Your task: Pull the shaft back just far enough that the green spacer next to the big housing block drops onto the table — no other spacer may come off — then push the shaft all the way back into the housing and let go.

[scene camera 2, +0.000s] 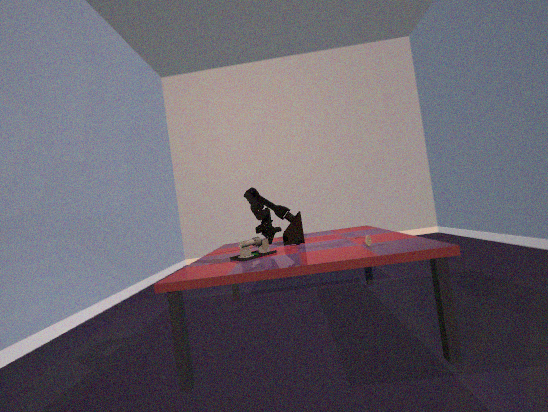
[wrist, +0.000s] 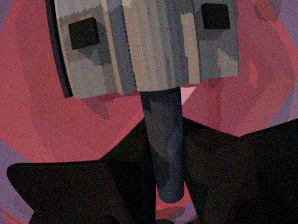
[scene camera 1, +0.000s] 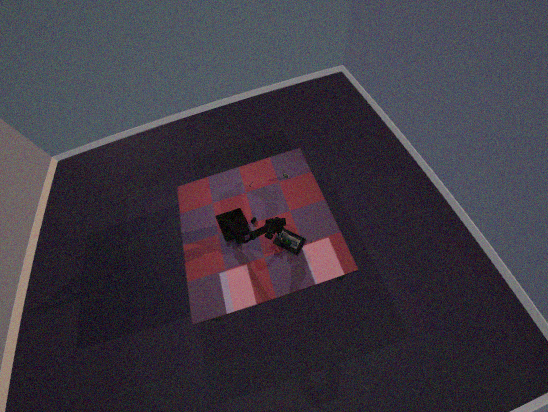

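Note:
There is a grey housing block (wrist: pixel 94 54) here. I can also see a dark shaft (wrist: pixel 164 123), and with the shaft and the block in sight, my own gripper (wrist: pixel 159 121) is visible too.

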